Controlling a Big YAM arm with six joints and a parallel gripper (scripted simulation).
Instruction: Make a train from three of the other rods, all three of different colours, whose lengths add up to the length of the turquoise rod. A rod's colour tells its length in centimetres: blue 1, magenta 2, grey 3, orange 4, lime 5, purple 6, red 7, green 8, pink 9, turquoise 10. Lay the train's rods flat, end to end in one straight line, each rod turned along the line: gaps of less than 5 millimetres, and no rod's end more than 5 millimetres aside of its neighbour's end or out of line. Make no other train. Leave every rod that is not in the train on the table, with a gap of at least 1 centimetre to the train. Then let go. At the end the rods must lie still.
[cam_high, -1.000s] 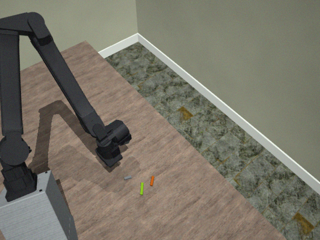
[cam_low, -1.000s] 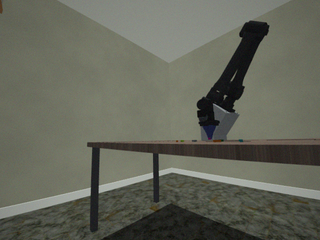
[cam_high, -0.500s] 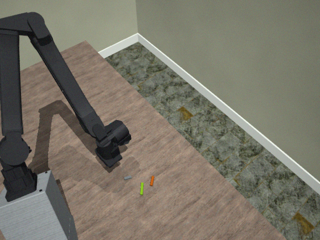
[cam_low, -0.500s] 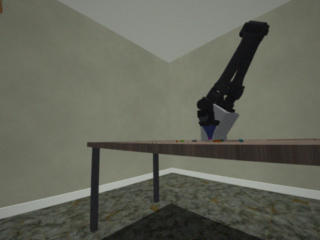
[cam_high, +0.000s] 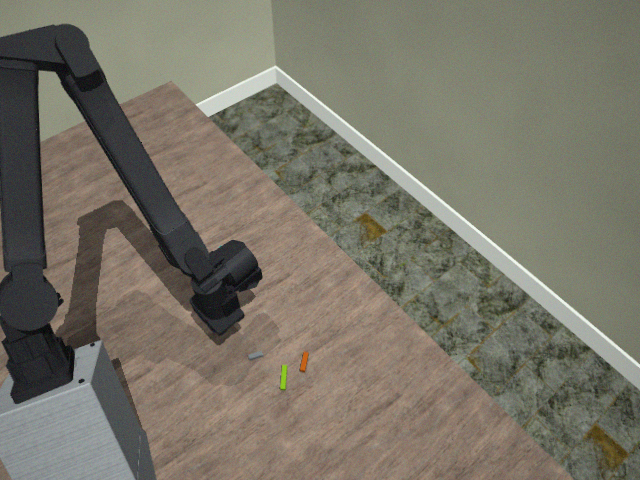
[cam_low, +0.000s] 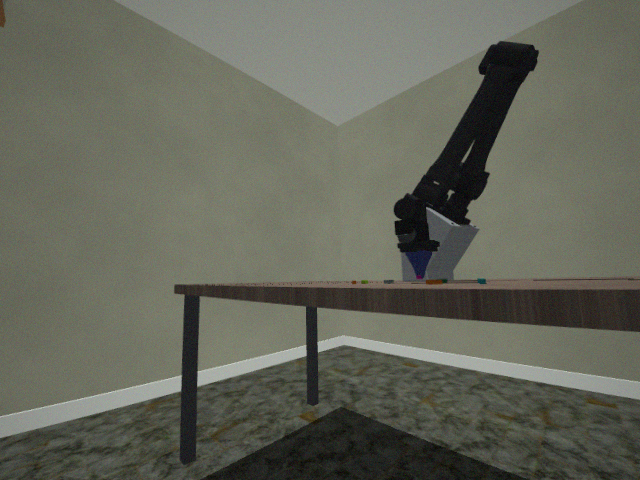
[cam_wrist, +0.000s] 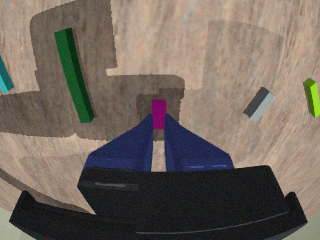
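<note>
Right now my hand is 1 cm short of the magenta rod and 1 cm above it. The rest, counted from my hand: lime rod (7 cm ahead, 16 cm to the right, 2 cm below); then grey rod (4 cm ahead, 9 cm to the right, 2 cm below); then green rod (2 cm ahead, 7 cm to the left, 2 cm below).
</note>
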